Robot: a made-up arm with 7 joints.
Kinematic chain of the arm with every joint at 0, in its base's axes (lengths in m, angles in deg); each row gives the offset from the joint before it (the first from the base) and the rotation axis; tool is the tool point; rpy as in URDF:
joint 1: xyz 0 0 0.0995 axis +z
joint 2: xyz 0 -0.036 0.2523 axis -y
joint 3: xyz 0 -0.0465 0.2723 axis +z
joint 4: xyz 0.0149 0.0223 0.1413 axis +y
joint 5: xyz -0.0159 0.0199 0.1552 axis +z
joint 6: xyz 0 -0.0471 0.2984 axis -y
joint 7: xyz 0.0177 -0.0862 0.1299 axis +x
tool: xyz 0 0 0 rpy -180 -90 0
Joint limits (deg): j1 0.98..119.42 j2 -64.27..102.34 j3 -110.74..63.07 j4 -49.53..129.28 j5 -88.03..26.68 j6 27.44..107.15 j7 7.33..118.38
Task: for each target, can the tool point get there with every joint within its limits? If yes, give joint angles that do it. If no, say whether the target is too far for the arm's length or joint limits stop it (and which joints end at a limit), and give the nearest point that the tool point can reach.
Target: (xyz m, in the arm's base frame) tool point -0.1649 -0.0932 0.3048
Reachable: no: joint limits stop it (at a limit: joint 1, joint 2, joint 3, joint 4, joint 5, joint 6) | nearest point -0.3287 0.0075 0.1064 | short by 0.276 m
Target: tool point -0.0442 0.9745 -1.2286
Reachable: no: too far | nearest point -0.0263 0.5794 -0.0525 | short by 1.241 m
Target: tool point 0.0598 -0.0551 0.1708
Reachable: no: joint limits stop it (at a limit: joint 1, joint 2, joint 4, joint 5, joint 6) | nearest point 0.2422 -0.0134 -0.0470 | short by 0.287 m
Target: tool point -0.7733 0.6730 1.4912
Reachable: no: too far | nearest point -0.4362 0.4789 1.0965 | short by 0.554 m
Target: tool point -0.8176 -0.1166 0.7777
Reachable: yes | joints 12.83 59.70 -61.02 3.00 -44.12 75.93 36.26
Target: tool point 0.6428 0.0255 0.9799
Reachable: yes | joints 106.85 14.22 -82.70 78.00 -12.25 44.97 25.32
